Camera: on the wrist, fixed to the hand. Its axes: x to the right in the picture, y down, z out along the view.
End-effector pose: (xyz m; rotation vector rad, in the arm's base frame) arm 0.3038 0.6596 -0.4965 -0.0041 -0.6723 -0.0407
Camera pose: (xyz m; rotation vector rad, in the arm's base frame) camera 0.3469 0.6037 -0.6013 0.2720 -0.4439 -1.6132
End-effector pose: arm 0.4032 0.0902 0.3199 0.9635 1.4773 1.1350
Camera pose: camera 0.2998 0.0294 0.2802 -0.4957 1.4951 0.1481
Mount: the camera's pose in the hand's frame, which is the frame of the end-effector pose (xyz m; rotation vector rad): -0.0295 -0.0552 -0.1098 -0.2592 0.0820 -1.5577
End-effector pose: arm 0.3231 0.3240 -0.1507 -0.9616 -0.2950 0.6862
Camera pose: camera 0.3801 0.2119 -0.1638 -0.7157 -0.9183 -0.8299
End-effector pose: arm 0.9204 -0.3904 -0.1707 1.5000 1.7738 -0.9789
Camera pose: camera 0.8721 -0.3184 -0.0787 0.2903 -2.8927 1.1760
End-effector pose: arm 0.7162 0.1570 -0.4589 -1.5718 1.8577 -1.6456
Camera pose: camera 0.6799 0.2556 -0.3886 2.0360 -0.3497 1.0344
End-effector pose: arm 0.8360 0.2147 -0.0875 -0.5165 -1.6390 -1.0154
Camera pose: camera 0.8649 0.0990 -0.1295 0.8450 -1.6966 -2.2963
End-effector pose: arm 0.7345 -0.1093 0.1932 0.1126 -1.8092 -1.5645
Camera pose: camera 0.7971 -0.1990 0.1299 -1.4555 1.0985 2.2088
